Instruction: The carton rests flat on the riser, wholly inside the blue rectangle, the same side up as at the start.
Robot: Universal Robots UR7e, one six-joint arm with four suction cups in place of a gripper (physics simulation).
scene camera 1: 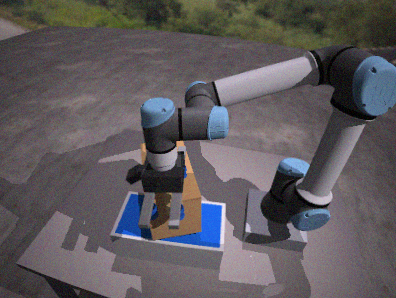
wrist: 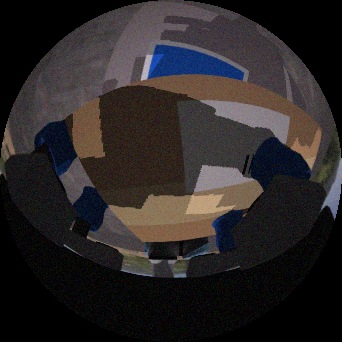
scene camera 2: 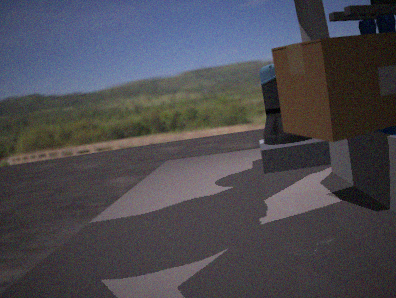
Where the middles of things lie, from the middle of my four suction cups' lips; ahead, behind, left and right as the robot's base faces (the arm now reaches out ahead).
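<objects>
My suction cup: 8 cm above the brown carton point(scene camera 2: 330, 89), 11 cm to the left of it, 1 cm short of it.
</objects>
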